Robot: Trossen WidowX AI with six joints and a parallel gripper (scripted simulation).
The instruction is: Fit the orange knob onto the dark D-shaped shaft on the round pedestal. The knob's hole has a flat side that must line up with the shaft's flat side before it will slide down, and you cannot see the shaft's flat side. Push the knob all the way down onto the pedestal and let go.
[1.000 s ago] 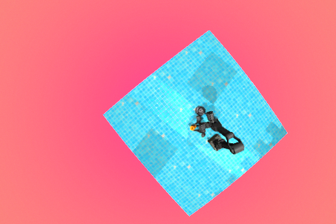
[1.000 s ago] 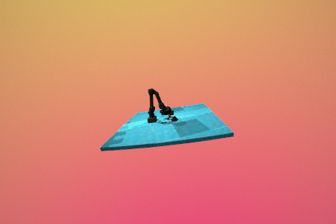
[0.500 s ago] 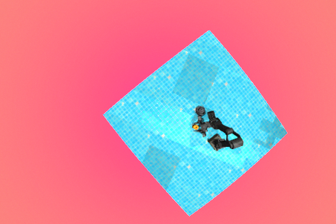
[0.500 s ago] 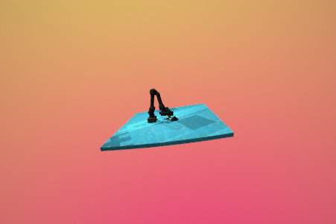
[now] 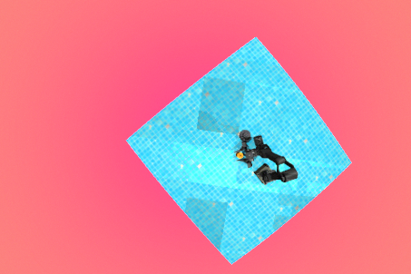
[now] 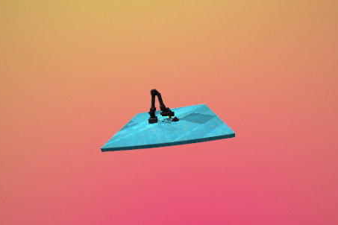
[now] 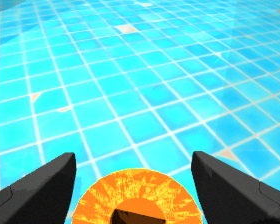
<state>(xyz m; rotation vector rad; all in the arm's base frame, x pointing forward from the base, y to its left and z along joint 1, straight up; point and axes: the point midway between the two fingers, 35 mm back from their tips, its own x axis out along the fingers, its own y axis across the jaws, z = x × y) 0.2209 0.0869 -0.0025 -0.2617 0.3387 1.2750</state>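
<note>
Now: the orange knob 10 mm behind my gripper tip, 30 mm to the right of it and 20 mm below it. The rest, counted from my gripper tip: round pedestal 90 mm ahead, 150 mm to the right, 10 mm below.
</note>
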